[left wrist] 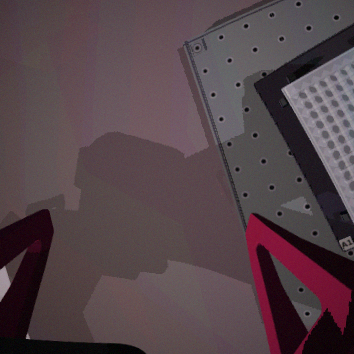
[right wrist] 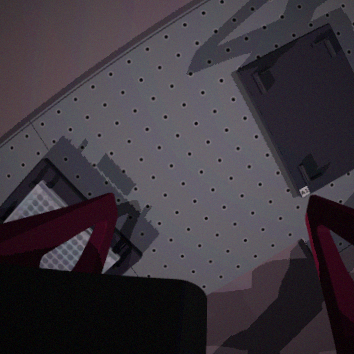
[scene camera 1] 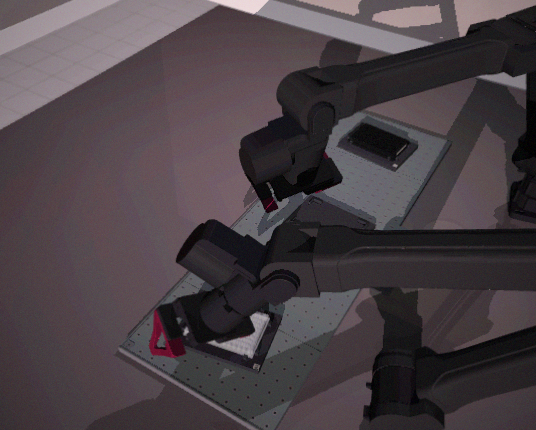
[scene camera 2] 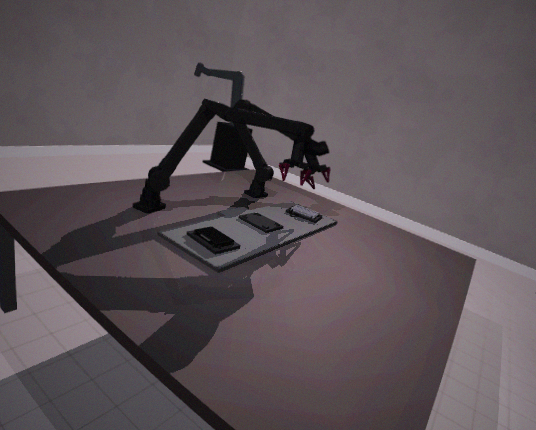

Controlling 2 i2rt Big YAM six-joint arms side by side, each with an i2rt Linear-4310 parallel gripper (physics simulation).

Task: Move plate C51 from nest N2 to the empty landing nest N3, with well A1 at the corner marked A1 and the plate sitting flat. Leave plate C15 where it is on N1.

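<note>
A white well plate (scene camera 1: 250,340) (scene camera 2: 303,212) (left wrist: 330,115) (right wrist: 30,216) sits in a dark nest (scene camera 1: 225,359) (left wrist: 272,92). A black plate (scene camera 1: 377,140) (scene camera 2: 212,235) sits on another nest at the board's far end. Between them lies the empty nest (scene camera 1: 330,215) (scene camera 2: 261,221) (right wrist: 300,110), its A1 label near a corner in the right wrist view. Plate numbers are not legible. My left gripper (scene camera 1: 206,345) (scene camera 2: 319,181) (left wrist: 150,222) is open, above and beside the white plate, hiding part of it. My right gripper (scene camera 1: 295,200) (scene camera 2: 295,176) (right wrist: 208,205) is open above the board, near the empty nest.
The perforated board (scene camera 1: 280,370) (scene camera 2: 172,235) (left wrist: 230,90) (right wrist: 175,120) carries all three nests on the table (scene camera 1: 100,200) (scene camera 2: 360,310). Both forearms pass over the board close together in scene camera 1, and their shadows fall across it.
</note>
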